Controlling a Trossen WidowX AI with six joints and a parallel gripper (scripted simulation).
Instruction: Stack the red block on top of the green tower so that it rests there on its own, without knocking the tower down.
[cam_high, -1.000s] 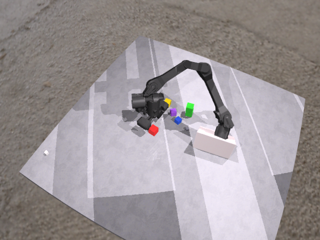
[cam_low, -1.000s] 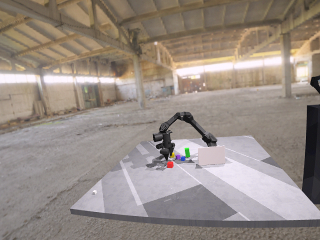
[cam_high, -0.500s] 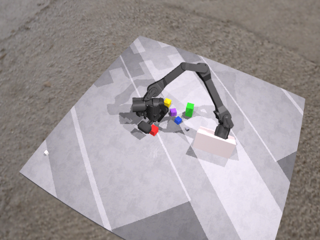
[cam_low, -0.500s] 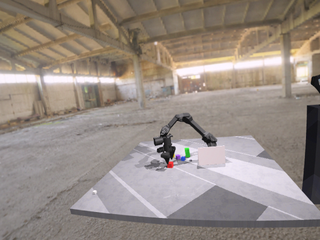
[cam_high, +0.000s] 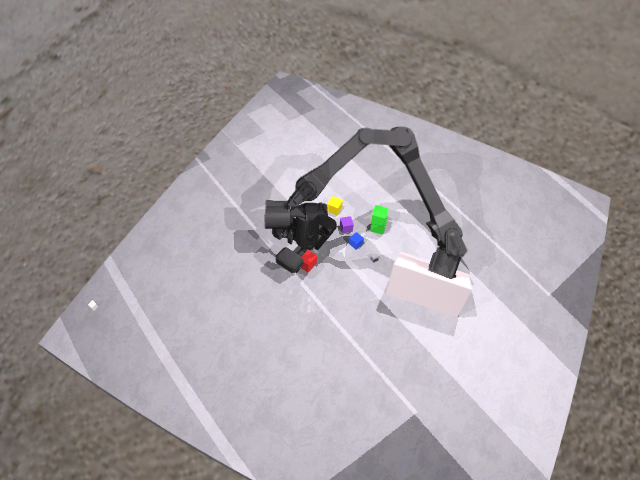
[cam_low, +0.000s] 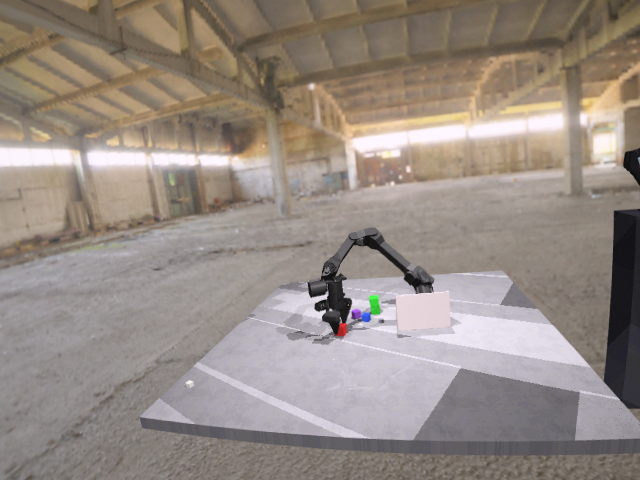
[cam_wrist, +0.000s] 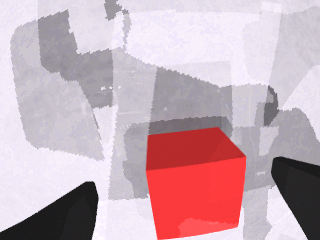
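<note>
Now: gripper tip right at the red block. From my gripper tip the other things lie so: small grey cube 150 mm behind, 110 mm to the right, 10 mm below; then purple block 170 mm to the right, 30 mm behind, 10 mm below; then blue block 130 mm to the right, 80 mm behind, 10 mm below.
</note>
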